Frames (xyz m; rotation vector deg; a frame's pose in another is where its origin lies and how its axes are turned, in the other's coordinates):
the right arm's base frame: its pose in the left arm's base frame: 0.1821 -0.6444 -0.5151 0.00 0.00 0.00
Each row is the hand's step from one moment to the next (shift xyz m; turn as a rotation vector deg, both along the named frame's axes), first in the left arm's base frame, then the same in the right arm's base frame.
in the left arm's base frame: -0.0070 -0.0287 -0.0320 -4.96 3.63 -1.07
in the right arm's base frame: -0.0070 -0.0287 -0.0320 -4.96 3.63 -1.07
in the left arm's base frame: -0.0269 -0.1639 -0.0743 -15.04 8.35 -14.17
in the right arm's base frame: -0.0269 -0.1639 -0.0743 -15.04 8.35 -14.17
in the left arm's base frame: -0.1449 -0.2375 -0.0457 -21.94 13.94 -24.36
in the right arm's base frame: -0.1449 -0.2375 -0.0457 -21.94 13.94 -24.36
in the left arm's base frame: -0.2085 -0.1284 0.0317 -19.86 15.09 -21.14
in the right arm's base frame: -0.2085 -0.1284 0.0317 -19.86 15.09 -21.14
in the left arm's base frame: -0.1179 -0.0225 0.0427 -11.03 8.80 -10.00
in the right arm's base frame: -0.1179 -0.0225 0.0427 -11.03 8.80 -10.00
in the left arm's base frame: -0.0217 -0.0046 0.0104 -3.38 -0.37 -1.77
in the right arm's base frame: -0.0217 -0.0046 0.0104 -3.38 -0.37 -1.77
